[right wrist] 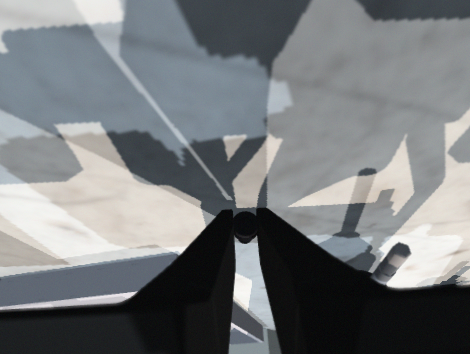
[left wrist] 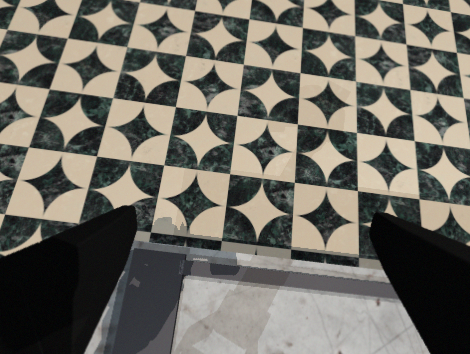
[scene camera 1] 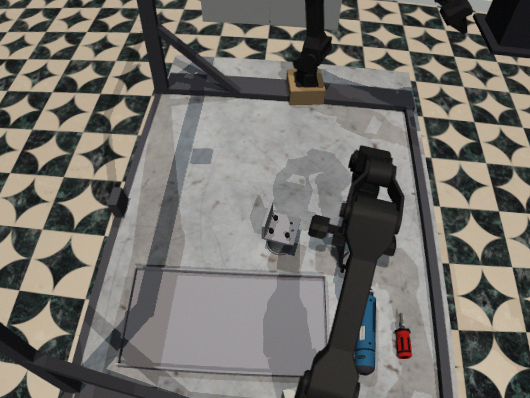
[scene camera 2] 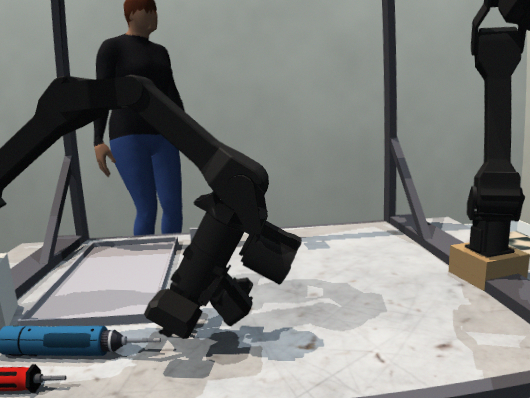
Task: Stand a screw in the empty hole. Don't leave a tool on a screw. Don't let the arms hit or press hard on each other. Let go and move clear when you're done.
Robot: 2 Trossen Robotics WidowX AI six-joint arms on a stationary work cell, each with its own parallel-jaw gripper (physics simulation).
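Seen in the pictures: left gripper, between the fingertips: (left wrist: 254, 220) (scene camera 1: 459, 22); right gripper, between the fingertips: (right wrist: 244, 219) (scene camera 1: 343, 267) (scene camera 2: 167, 333); left arm's base, origin of its link: (scene camera 1: 305, 79) (scene camera 2: 489, 249).
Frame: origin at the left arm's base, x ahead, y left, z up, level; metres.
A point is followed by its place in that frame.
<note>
A small grey block (scene camera 1: 281, 229) @[x 0.507, y -0.120, z 0.013 m] stands mid-table in scene camera 1, with three dark screws in its top and a small dark hole near its right edge. The block does not show in scene camera 2. My right gripper (right wrist: 244, 219) @[x 0.576, y 0.016, z -0.052 m] is low over the table, to the right of the block in scene camera 1. In the right wrist view its fingers are closed around a dark round screw head (right wrist: 245, 226) @[x 0.574, y 0.016, z -0.048 m] at their tips; the shaft is mostly hidden below the head. My left gripper (left wrist: 254, 220) @[x 0.144, y 0.319, z 0.293 m] is open and empty, high up, facing the far table edge and floor.
A blue power screwdriver (scene camera 1: 366, 335) @[x 0.748, y 0.029, z -0.013 m] (scene camera 2: 65, 340) @[x 0.710, y 0.057, z -0.022 m] and a red screwdriver (scene camera 1: 403, 344) @[x 0.770, y 0.105, z -0.026 m] (scene camera 2: 20, 378) @[x 0.750, y 0.123, z -0.031 m] lie at the right in scene camera 1. A shallow tray (scene camera 1: 230, 273) @[x 0.579, y -0.234, z -0.042 m] (right wrist: 90, 275) @[x 0.592, y -0.074, z -0.048 m] lies below the block. Dark frame bars edge the table.
</note>
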